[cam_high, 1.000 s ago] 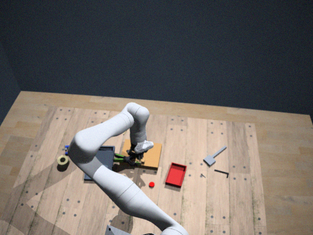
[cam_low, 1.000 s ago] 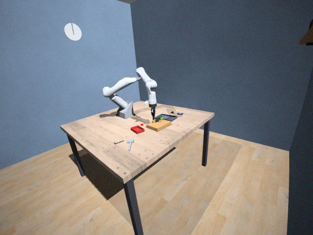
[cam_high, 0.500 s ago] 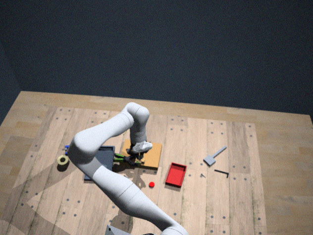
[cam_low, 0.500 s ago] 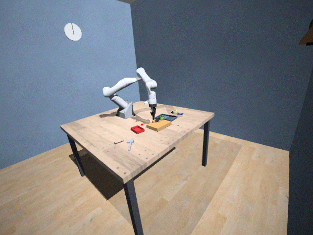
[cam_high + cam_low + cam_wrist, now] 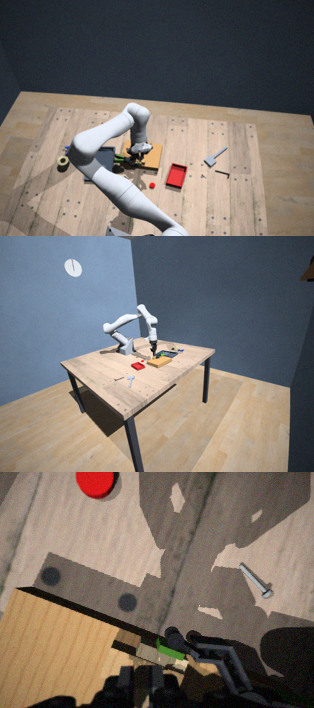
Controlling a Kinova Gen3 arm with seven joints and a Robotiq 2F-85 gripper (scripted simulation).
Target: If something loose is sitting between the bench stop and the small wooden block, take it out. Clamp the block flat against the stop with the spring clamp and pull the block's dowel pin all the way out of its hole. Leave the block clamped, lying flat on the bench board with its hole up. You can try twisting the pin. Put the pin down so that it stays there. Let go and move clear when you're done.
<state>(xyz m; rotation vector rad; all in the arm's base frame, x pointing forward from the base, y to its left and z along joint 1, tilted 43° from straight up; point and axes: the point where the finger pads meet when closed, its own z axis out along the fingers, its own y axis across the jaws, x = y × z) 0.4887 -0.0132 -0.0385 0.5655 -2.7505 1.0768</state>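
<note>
Right now the dowel pin is 20 mm below my hand. Also, from my hand: bench board: 60 mm below, 60 mm ahead, 10 mm to the left; wooden block: 50 mm below; red disc: 100 mm behind, 80 mm to the right, 80 mm below.
</note>
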